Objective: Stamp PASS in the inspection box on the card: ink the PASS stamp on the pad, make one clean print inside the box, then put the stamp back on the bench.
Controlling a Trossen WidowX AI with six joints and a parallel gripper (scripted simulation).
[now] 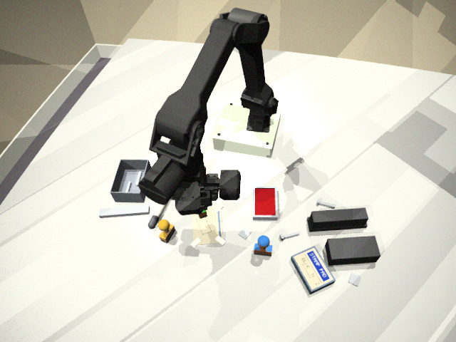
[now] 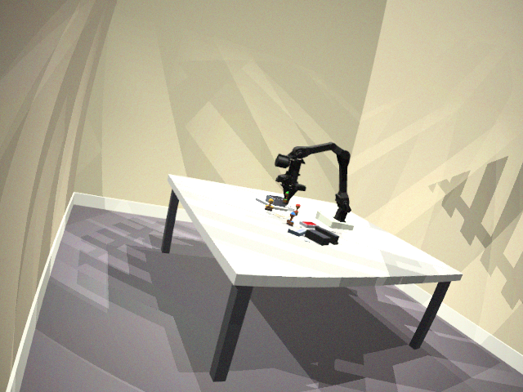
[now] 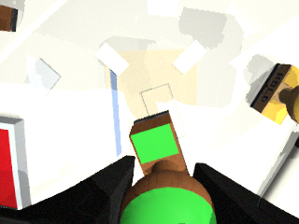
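The cream card is 9 cm below my gripper tip and 1 cm to the left of it. From my gripper tip the other things lie so: red-knobbed stamp: 12 cm behind, 7 cm below, 4 cm to the right; then yellow HOLD stamp: 8 cm to the right, 7 cm below, 4 cm ahead; then green-knobbed stamp: right at my gripper tip.
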